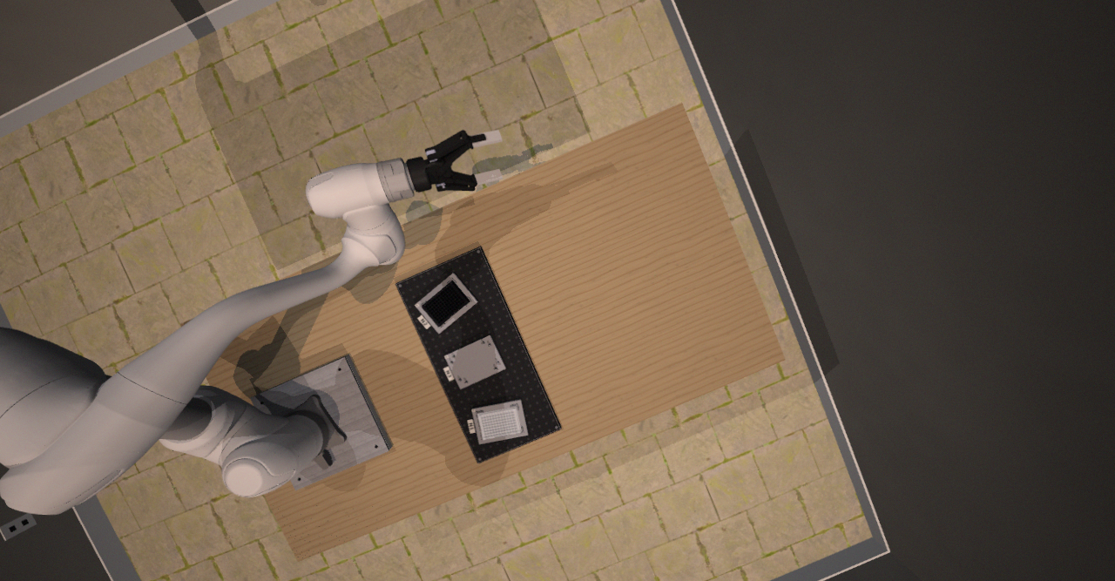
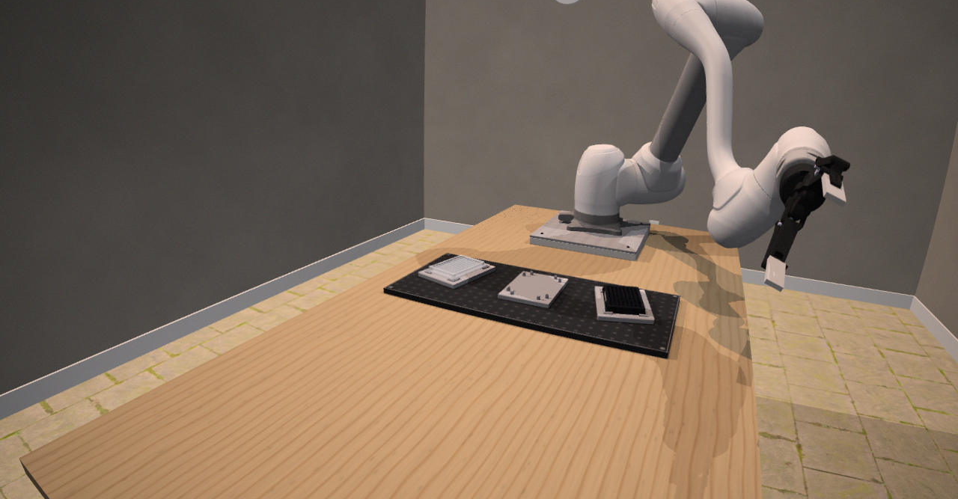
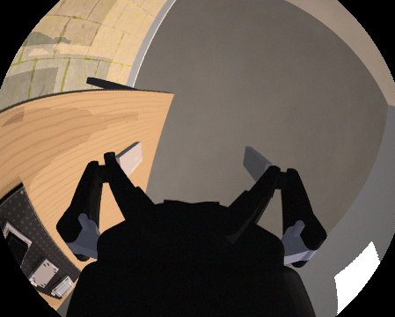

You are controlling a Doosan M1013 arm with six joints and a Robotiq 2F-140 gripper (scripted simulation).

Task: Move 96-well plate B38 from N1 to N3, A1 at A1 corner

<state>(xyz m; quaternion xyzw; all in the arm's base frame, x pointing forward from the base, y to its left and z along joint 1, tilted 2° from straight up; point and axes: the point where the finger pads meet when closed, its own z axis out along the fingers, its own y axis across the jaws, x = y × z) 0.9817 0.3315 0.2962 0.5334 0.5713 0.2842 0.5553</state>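
Now: the white 96-well plate B38 45 cm behind my hand, 64 cm to the right of it and 27 cm below it. Round my hand: landing nest N3: 41 cm behind, 43 cm to the right, 29 cm below; then black 96-well plate B83: 39 cm behind, 22 cm to the right, 27 cm below; then plate nest N1: 45 cm behind, 64 cm to the right, 29 cm below.
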